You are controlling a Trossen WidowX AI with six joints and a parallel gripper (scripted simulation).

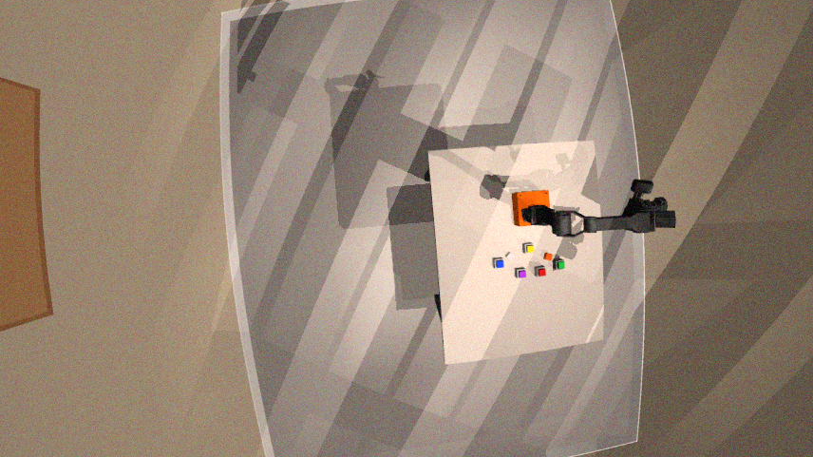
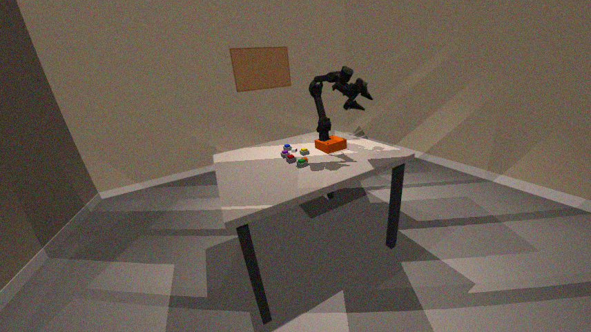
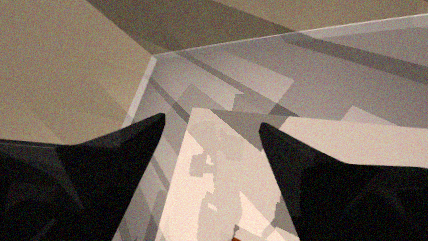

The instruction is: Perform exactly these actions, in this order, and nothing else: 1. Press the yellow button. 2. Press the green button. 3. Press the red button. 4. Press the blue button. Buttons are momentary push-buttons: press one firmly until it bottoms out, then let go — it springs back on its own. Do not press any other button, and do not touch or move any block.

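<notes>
The yellow button lies 360 mm to the right of my gripper tip, 290 mm below it and 200 mm ahead of it. From my gripper tip the other things lie so: red button 340 mm ahead, 310 mm to the right, 290 mm below; green button 330 mm ahead, 290 mm below, 210 mm to the right; small orange block 310 mm below, 270 mm ahead, 260 mm to the right.
</notes>
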